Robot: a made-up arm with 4 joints. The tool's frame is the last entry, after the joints.
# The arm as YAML. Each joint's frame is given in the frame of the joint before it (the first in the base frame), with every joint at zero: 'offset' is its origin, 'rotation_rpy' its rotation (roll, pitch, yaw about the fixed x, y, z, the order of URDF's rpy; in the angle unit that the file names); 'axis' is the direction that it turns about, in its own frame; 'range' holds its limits. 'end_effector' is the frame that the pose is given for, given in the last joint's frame.
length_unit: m
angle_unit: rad
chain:
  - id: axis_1
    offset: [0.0, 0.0, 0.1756]
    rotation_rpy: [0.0, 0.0, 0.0]
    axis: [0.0, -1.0, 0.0]
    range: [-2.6, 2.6]
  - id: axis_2
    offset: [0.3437, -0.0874, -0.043]
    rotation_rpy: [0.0, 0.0, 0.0]
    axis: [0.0, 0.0, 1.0]
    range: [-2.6, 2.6]
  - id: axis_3
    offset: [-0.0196, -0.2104, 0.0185]
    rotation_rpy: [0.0, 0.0, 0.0]
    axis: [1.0, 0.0, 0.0]
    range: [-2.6, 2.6]
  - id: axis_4
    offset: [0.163, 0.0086, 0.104]
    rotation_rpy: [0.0, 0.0, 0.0]
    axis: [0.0, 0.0, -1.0]
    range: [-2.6, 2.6]
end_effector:
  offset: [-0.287, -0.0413, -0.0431]
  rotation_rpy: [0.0, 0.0, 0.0]
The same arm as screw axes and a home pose.
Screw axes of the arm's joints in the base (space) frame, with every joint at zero. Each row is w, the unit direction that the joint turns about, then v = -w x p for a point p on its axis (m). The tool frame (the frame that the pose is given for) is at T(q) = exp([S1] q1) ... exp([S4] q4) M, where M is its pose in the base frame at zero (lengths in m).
S1: w 0 -1 0 v 0.1756 0.0000 0.0000
S2: w 0 0 1 v -0.0874 -0.3437 0.0000
S3: w 1 0 0 v 0.0000 0.1511 0.2978
S4: w 0 0 -1 v 0.2892 0.4871 0.0000
M: xyz 0.2001 -0.3305 0.2120 (m) rpy 0.00 0.00 0.00 (deg, as in URDF)
Joint limits (deg, base to tool): -148.97..148.97 -148.97..148.97 -148.97..148.97 -148.97..148.97

